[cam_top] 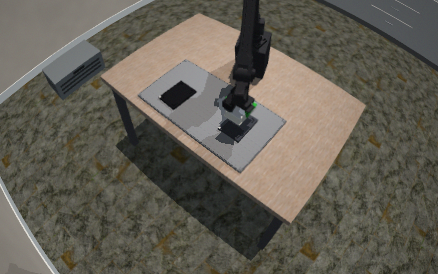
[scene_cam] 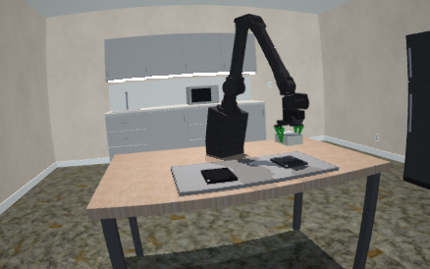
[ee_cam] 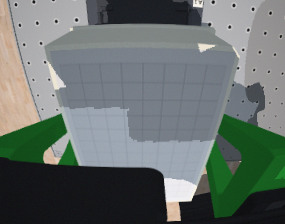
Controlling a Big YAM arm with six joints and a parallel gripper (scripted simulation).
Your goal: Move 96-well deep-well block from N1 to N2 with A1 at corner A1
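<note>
Right now my hand is 10 mm below the deep-well block. Also, from my hand: black plate nest (350 mm to the right, 100 mm below, 80 mm ahead).
</note>
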